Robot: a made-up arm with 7 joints.
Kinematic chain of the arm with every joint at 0, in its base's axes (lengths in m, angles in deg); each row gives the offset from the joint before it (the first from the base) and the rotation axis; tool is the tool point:
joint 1: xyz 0 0 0 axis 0 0.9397 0.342
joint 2: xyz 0 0 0 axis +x
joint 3: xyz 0 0 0 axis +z
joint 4: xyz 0.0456 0 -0.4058 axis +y
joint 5: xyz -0.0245 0 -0.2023 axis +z
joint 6: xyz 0 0 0 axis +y
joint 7: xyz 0 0 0 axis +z
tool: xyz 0 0 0
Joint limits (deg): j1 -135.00..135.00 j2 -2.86..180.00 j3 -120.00..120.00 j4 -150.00..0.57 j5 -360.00..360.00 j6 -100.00..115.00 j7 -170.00..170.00
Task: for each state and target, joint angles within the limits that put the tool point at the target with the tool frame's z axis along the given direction. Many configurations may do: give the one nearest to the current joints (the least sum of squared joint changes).
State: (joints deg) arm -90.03 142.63 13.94 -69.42 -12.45 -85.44 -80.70
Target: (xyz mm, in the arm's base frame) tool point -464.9 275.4 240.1 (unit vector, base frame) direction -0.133 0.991 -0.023
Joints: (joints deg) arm -90.95 153.51 35.94 -45.18 12.95 -96.37 -80.70
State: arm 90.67 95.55 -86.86 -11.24 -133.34 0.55 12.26
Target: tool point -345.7 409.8 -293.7 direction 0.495 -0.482 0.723
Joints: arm 41.57 56.11 -78.86 -19.61 -133.37 8.62 12.26
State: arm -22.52 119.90 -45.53 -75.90 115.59 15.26 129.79
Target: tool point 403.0 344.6 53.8 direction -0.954 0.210 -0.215
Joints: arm -49.94 77.44 -28.37 -76.23 119.75 5.16 129.79
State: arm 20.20 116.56 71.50 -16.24 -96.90 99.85 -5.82
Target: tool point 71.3 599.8 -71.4 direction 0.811 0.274 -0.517
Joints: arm -2.24 73.61 58.45 -27.06 -100.30 113.33 -5.82
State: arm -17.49 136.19 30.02 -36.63 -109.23 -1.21 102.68
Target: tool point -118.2 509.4 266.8 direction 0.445 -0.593 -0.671
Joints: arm -64.45 105.96 84.26 -48.30 -132.59 -10.09 102.68
